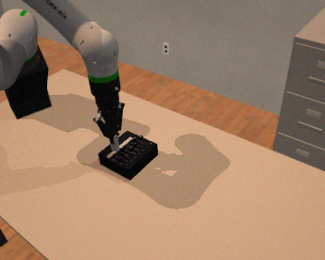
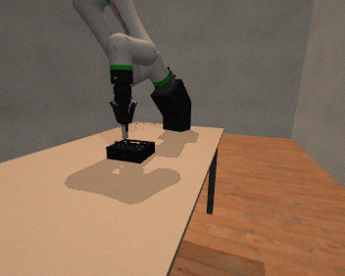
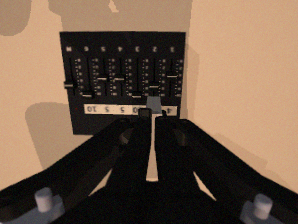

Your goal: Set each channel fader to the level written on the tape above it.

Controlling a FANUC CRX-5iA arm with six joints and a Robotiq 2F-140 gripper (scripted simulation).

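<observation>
Now: hand 4 cm above the cap 2 and 2 cm short of it. The rest, counted from my hand: cap 4: 4 cm to the left, 4 cm below, 4 cm ahead; then channel 1 cap: 4 cm below, 4 cm ahead, 2 cm to the right; then cap 3: 4 cm below, 2 cm to the left, 1 cm ahead.
</observation>
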